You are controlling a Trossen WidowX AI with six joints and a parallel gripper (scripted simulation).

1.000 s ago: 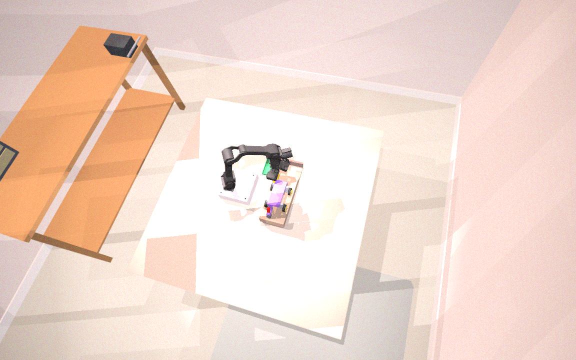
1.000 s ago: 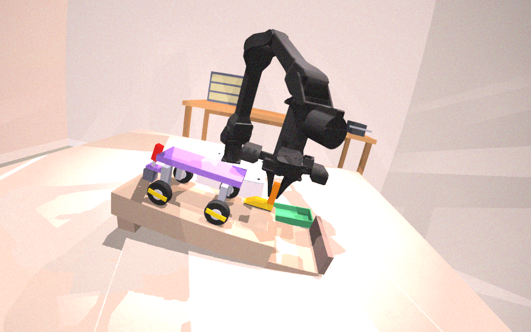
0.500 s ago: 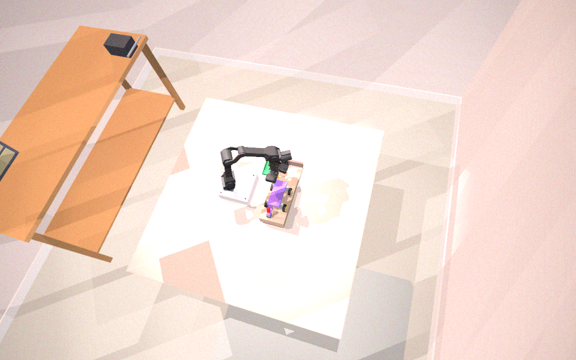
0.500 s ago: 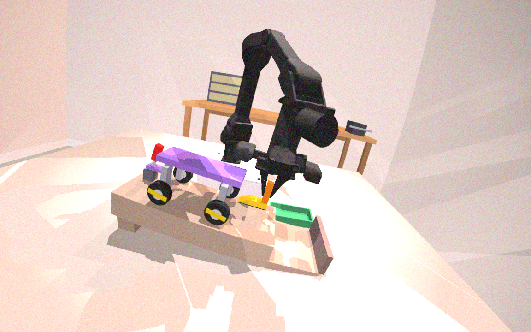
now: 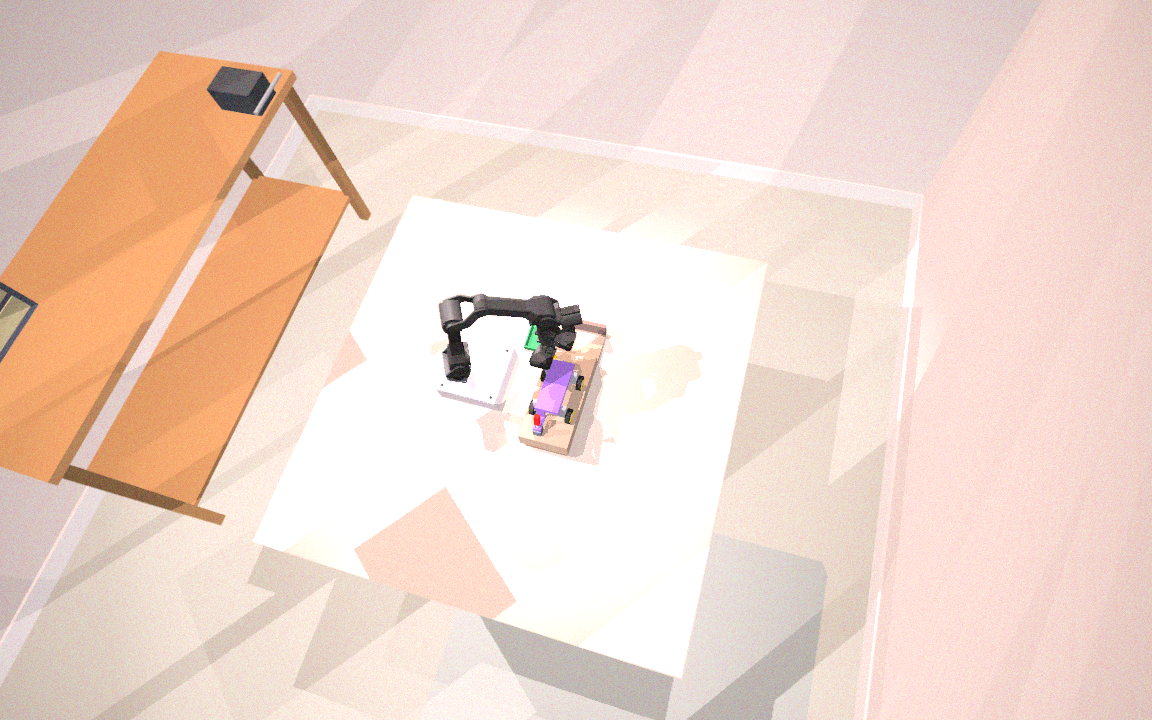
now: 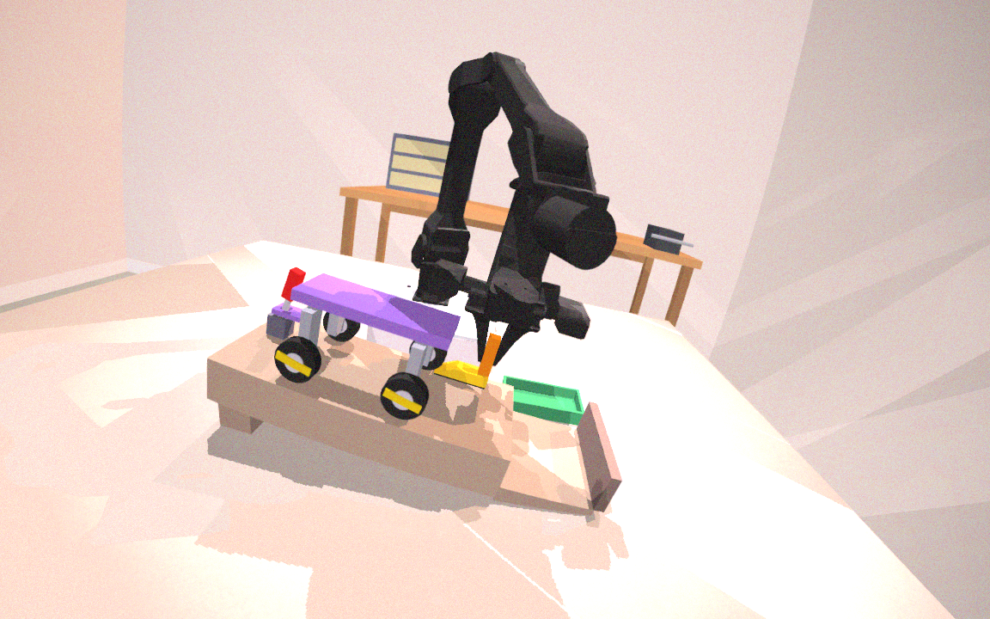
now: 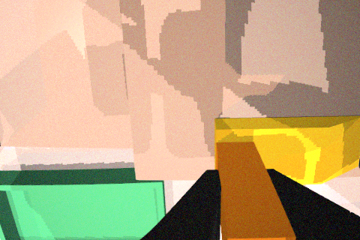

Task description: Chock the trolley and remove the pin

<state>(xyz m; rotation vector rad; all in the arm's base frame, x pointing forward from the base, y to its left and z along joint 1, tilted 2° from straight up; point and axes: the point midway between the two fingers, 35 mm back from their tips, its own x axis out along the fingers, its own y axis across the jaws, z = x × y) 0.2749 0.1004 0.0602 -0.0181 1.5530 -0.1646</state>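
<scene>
Right now my gripper tip is 20 mm to the left of the yellow chock and 10 mm above it. From my gripper tip the other things lie so: tan ramp (50 mm ahead, 130 mm to the right, 40 mm below); trolley (50 mm ahead, 130 mm to the right, 20 mm above); green tray (70 mm behind, 100 mm to the left, 100 mm below).
</scene>
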